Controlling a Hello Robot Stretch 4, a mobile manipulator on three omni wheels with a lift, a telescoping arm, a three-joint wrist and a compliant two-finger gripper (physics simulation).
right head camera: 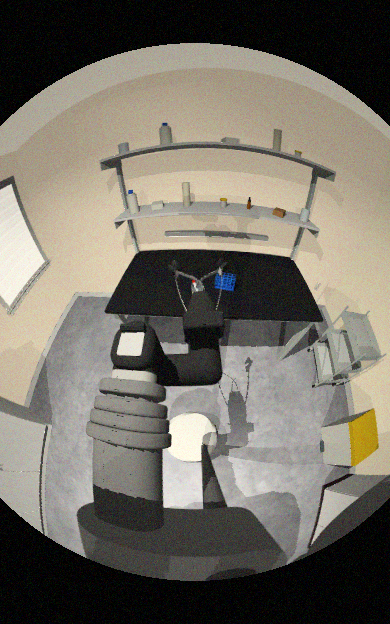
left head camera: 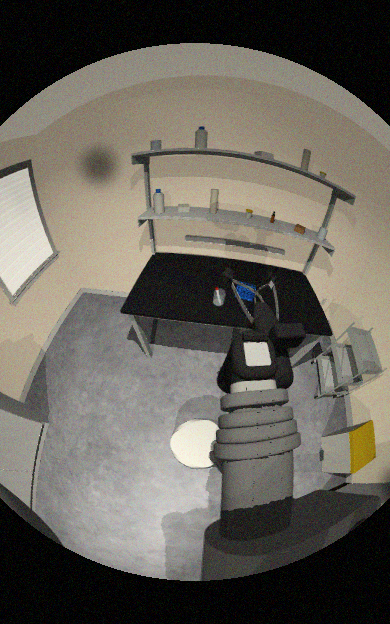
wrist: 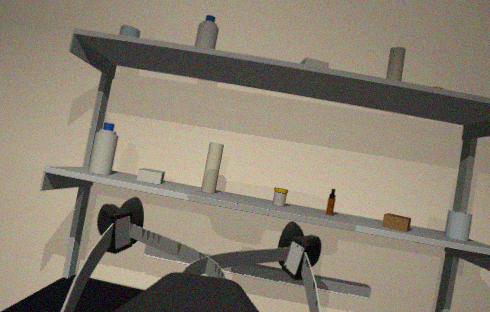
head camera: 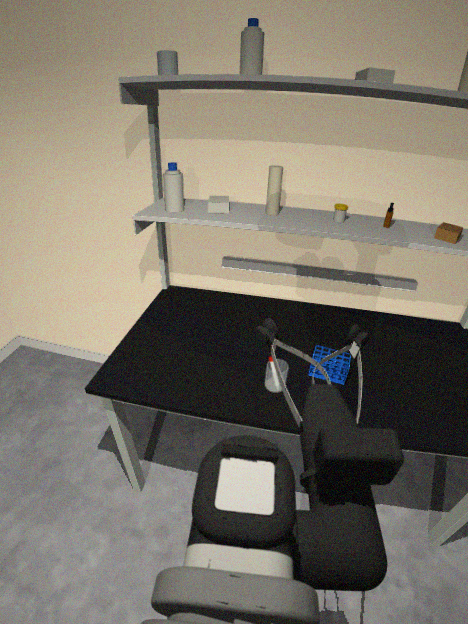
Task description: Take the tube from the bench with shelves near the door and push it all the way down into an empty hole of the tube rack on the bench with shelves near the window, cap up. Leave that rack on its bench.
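Places are measured from the robot's base along level axes (x ahead, y right, z down), in millimetres.
Pixels of known places: gripper, fingertip midpoint: (right head camera: 197,261) (left head camera: 248,271) (wrist: 212,228) (head camera: 310,326); robot's base, origin of the base link: (right head camera: 190,435) (left head camera: 196,441).
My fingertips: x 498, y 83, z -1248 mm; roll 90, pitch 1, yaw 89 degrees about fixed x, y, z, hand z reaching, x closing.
For each thing: its middle in the pictures, then the offset to it from my fingertips. Level surfaces: height alone.
- tube, body centre: (head camera: 274,373) (right head camera: 195,288) (left head camera: 217,296) dx +369, dy -6, dz +459 mm
- clear beaker, body centre: (head camera: 276,375) (right head camera: 196,289) (left head camera: 218,296) dx +372, dy -1, dz +469 mm
- black bench, its level: dz +514 mm
- blue tube rack, body centre: (head camera: 329,364) (right head camera: 224,280) (left head camera: 244,290) dx +457, dy +193, dz +475 mm
- lower shelf, its level: dz +57 mm
- yellow-sided box, body centre: (right head camera: 347,438) (left head camera: 346,448) dx -866, dy +1334, dz +1051 mm
A tube (head camera: 271,359) (left head camera: 217,288) (right head camera: 194,282) with a red cap stands cap up, leaning slightly, in a clear beaker (head camera: 277,384) (left head camera: 219,300) (right head camera: 199,288) on the black bench (head camera: 176,352) (left head camera: 165,285) (right head camera: 275,295). The blue tube rack (head camera: 340,371) (left head camera: 245,292) (right head camera: 229,283) stands on the same bench, right of the beaker; its holes are too small to judge. My gripper (head camera: 312,330) (left head camera: 250,276) (right head camera: 197,266) (wrist: 212,228) is open and empty, its fingers wide apart, raised above the bench and pointing toward the wall. In the head camera view its fingers partly cover rack and beaker.
Two shelves hold bottles and boxes; the lower shelf (head camera: 246,220) (wrist: 250,204) is behind the bench. A window (left head camera: 22,235) is on the left wall. A round cream stool (left head camera: 192,444) stands on the floor. A yellow-sided box (left head camera: 362,446) and grey rack are at the right.
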